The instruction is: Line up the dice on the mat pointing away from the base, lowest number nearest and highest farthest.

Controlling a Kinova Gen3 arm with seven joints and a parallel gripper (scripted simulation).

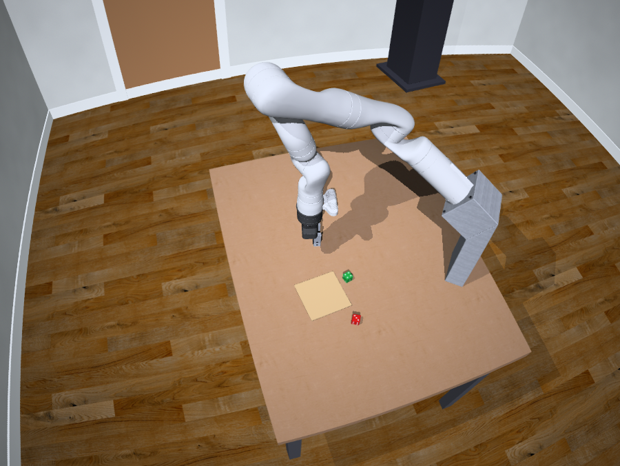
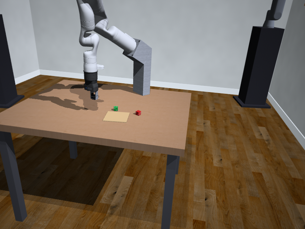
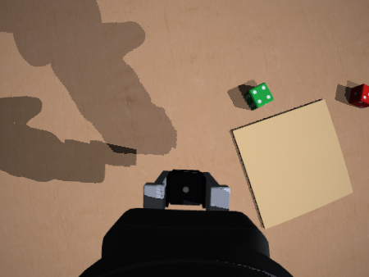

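The tan mat is 50 mm ahead of my hand, 140 mm to the left of it and 110 mm below it. From my hand the other things lie so: green die 50 mm behind, 120 mm to the left, 100 mm below; red die 270 mm to the left, 100 mm below; black die 10 mm below.
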